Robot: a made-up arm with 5 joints. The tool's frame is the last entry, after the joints. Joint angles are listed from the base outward. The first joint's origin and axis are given. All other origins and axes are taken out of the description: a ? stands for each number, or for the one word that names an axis. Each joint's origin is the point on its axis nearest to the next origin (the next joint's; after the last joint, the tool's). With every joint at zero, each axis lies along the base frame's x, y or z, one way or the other. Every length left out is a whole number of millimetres.
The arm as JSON. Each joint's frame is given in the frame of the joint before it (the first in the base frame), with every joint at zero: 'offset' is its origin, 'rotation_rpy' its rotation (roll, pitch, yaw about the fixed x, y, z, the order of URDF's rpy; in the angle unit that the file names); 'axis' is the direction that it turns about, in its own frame. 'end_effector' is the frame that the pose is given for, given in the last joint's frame.
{
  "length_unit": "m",
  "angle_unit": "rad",
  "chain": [
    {
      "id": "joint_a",
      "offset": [
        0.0,
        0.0,
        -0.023
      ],
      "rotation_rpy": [
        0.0,
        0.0,
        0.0
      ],
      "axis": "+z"
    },
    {
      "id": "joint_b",
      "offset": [
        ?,
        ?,
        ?
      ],
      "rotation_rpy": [
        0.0,
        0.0,
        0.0
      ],
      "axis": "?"
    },
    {
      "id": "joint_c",
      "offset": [
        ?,
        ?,
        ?
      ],
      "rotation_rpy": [
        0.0,
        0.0,
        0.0
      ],
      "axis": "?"
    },
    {
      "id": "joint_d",
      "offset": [
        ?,
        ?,
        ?
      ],
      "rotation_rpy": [
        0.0,
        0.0,
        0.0
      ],
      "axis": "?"
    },
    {
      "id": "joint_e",
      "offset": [
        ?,
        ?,
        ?
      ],
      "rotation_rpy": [
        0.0,
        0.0,
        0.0
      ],
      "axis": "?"
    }
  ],
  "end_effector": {
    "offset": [
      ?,
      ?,
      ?
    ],
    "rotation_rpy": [
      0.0,
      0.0,
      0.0
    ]
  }
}
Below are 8 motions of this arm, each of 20 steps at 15 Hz.
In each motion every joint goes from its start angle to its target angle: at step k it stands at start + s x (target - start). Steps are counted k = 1, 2, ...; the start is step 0. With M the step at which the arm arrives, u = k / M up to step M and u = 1 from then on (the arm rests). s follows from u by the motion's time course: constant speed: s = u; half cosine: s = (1 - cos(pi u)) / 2; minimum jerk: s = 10 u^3 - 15 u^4 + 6 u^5.
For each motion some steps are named. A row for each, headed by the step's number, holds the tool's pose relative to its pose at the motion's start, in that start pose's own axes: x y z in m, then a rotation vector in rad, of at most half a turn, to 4 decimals.
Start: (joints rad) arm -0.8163 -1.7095 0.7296 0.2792 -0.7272
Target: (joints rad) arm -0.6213 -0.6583 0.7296 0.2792 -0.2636
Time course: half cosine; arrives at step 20
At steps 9, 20:
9: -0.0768 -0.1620 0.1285 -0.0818 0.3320 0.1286
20: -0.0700 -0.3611 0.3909 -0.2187 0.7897 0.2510

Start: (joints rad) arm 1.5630 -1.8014 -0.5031 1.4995 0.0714
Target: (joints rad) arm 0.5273 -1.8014 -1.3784 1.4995 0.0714
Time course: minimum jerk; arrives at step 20
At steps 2, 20:
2: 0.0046 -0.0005 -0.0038 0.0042 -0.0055 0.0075
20: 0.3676 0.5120 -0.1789 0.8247 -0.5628 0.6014

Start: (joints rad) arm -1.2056 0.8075 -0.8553 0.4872 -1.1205
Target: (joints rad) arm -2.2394 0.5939 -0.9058 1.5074 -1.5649
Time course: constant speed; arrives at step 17
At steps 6, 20:
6: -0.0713 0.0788 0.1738 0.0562 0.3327 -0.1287
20: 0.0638 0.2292 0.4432 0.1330 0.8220 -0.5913

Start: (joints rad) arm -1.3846 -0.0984 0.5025 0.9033 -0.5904
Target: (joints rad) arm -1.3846 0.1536 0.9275 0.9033 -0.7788
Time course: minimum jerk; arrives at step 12
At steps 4, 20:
4: -0.0118 -0.0643 0.0476 -0.0847 0.0521 0.0774
20: 0.0024 -0.2604 0.2628 -0.3768 0.2554 0.3782

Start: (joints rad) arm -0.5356 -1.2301 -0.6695 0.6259 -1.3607
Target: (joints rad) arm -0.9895 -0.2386 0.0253 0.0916 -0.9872
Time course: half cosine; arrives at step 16
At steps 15, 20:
15: 0.1464 -0.4170 -0.2631 -0.9651 -0.6290 -0.2497
20: 0.1448 -0.4216 -0.2605 -0.9764 -0.6300 -0.2515

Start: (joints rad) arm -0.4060 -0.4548 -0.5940 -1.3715 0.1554
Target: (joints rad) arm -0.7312 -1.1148 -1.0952 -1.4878 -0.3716
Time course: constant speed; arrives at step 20
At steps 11, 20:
11: -0.1185 0.0035 0.1986 -0.0050 0.4371 0.0867
20: -0.0830 -0.0655 0.3138 0.0116 0.7132 0.3112

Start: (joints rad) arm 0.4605 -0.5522 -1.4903 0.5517 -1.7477
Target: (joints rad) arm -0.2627 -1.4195 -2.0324 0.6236 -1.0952
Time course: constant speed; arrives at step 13
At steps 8, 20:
8: 0.0574 -0.1530 0.2207 0.7048 0.8510 0.1091
20: 0.1557 -0.2913 0.3169 1.0778 1.3791 0.1093

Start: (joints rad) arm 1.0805 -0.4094 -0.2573 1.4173 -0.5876
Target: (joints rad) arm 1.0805 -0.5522 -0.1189 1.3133 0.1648
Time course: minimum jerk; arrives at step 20
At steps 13, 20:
13: -0.0596 0.1114 -0.1235 0.6024 0.1052 0.0310
20: -0.0837 0.1629 -0.1425 0.7877 0.1407 0.0323

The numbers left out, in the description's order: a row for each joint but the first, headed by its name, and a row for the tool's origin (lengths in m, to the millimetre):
joint_b: xyz 0.107 -0.215 0.0, axis -x
joint_c: xyz 0.0 0.037 0.032, axis +z
joint_d: xyz -0.512 0.078 0.0, axis +x
joint_e: xyz 0.0 -0.073 -0.396, axis +x
tool: xyz 0.0 -0.366 -0.111

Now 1 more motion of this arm.
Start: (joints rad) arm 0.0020 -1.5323 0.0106 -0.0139 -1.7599
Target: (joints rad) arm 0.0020 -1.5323 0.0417 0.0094 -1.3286
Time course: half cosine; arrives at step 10
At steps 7, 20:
7: 0.0041 0.0652 -0.1270 0.3609 -0.0248 -0.0006
20: 0.0062 0.0889 -0.1556 0.4546 -0.0314 0.0008

